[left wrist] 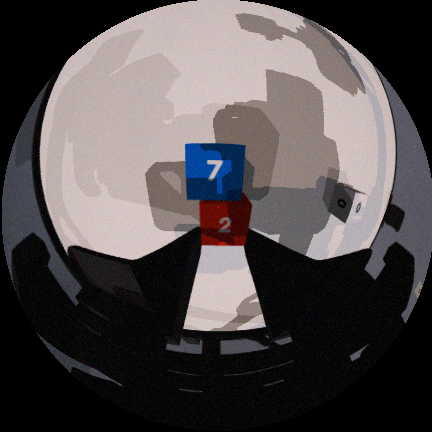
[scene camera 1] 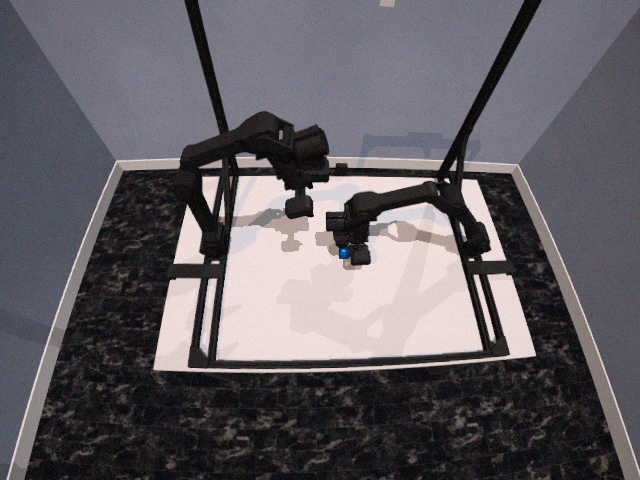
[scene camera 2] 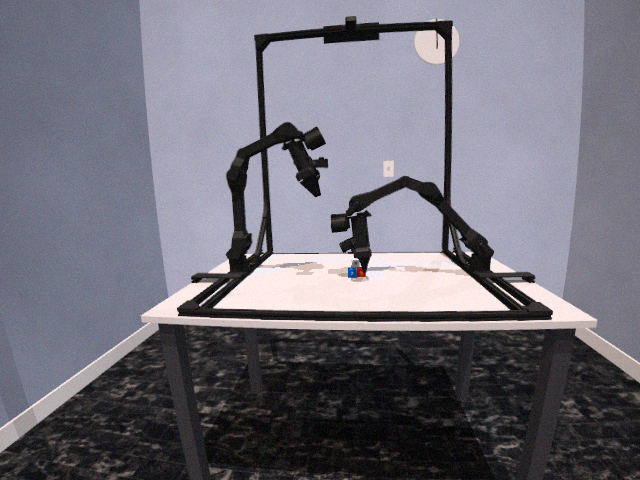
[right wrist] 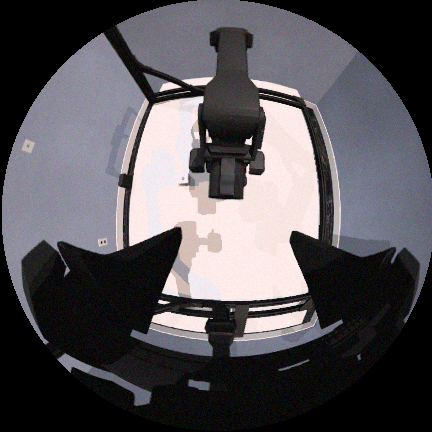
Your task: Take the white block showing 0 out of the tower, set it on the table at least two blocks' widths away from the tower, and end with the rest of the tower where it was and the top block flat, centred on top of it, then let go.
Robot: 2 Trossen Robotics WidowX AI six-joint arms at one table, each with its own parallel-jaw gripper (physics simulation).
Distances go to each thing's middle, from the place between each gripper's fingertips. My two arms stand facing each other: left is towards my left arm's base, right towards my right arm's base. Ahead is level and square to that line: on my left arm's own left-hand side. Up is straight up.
Right now the red block showing 2 [left wrist: 222, 222] is 10 mm to the right of my left hand.
The red block showing 2 lies 290 mm below my right hand and 150 mm to the left of it.
